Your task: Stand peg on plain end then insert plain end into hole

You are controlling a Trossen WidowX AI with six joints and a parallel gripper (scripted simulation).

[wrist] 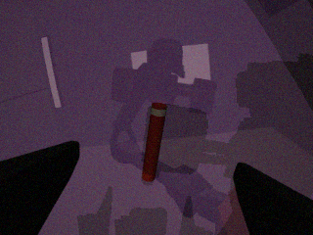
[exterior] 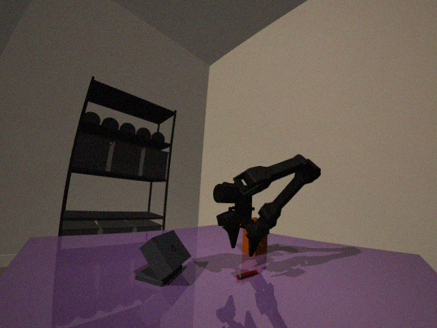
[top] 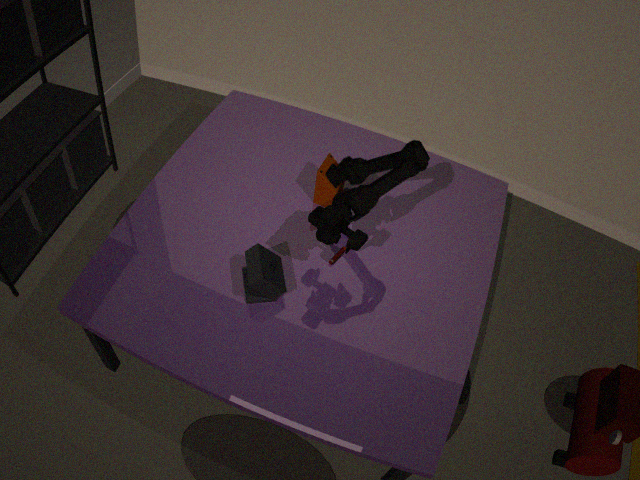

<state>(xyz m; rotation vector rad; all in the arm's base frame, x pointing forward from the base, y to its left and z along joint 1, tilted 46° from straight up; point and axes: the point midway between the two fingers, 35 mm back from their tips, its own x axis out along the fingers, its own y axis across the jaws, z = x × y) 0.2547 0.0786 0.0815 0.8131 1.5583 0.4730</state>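
Now: the red peg 1 cm behind my gripper tip, 1 cm to the left of it and 8 cm below it. The rest, counted from my gripper tip: dark sloped panel: 18 cm ahead, 15 cm to the right, 1 cm below.
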